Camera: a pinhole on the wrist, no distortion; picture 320 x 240 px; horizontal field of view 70.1 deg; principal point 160.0 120.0 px. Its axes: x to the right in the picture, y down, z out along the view. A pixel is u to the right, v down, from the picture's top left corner.
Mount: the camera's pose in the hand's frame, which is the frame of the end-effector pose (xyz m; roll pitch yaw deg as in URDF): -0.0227 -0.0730 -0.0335 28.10 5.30 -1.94
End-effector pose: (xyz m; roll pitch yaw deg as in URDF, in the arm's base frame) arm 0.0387 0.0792 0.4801 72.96 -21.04 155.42
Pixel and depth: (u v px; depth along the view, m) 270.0 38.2 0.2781
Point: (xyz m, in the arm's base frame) -0.0463 0.3732 0.3002
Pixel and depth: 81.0 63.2 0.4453
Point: 0.2566 0.4371 0.1761
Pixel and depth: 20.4 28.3 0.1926
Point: 0.1626 0.2120 0.2587
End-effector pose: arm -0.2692 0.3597 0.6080 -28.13 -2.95 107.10
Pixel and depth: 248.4 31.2 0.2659
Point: -0.1081 0.4888 0.8759
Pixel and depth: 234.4 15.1 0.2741
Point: -0.0831 0.4806 0.8842
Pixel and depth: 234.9 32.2 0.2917
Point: -0.0980 0.4840 0.9017
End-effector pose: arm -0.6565 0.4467 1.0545 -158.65 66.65 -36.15
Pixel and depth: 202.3 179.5 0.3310
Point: -0.6465 0.7508 0.9082
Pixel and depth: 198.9 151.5 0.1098
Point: -0.5957 0.5626 1.0416
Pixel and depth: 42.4 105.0 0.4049
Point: -0.6485 0.9135 1.1627
